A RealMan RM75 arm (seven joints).
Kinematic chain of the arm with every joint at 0, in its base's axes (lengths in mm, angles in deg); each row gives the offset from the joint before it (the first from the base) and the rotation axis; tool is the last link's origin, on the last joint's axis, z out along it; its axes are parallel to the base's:
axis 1: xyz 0 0 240.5 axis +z
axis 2: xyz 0 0 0 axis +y
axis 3: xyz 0 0 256 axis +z
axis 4: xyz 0 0 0 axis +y
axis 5: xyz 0 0 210 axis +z
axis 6: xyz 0 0 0 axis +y
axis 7: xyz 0 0 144 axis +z
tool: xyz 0 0 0
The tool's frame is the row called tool.
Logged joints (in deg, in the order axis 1, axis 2, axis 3, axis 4, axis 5, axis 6, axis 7), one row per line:
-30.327 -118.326 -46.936 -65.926 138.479 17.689 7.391
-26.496 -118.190 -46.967 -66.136 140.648 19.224 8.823
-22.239 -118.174 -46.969 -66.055 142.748 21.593 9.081
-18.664 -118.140 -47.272 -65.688 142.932 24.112 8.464
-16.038 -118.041 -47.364 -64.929 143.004 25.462 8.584
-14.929 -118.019 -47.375 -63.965 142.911 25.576 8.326
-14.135 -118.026 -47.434 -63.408 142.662 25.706 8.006
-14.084 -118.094 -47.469 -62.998 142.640 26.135 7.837
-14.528 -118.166 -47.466 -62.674 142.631 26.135 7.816
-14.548 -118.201 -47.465 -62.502 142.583 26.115 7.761
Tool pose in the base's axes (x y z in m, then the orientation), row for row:
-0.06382 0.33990 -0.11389 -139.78 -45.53 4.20
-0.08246 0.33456 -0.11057 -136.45 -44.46 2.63
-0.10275 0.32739 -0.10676 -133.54 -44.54 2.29
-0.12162 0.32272 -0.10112 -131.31 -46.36 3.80
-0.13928 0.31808 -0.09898 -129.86 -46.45 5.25
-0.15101 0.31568 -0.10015 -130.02 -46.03 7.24
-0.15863 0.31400 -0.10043 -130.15 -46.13 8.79
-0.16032 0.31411 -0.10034 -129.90 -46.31 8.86
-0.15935 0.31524 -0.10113 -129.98 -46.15 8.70
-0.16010 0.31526 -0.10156 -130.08 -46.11 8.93
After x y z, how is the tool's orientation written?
As angles about the fixed x, y, z axes (roll, pitch, yaw), in degrees.
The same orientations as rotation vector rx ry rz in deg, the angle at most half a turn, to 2 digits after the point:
-128.93 -24.68 -52.67
-126.98 -23.74 -50.93
-124.43 -24.44 -50.07
-121.08 -27.65 -50.35
-119.12 -29.65 -49.01
-118.59 -31.38 -47.47
-117.99 -32.92 -46.74
-117.65 -33.14 -46.78
-117.87 -32.89 -46.74
-117.87 -33.07 -46.60

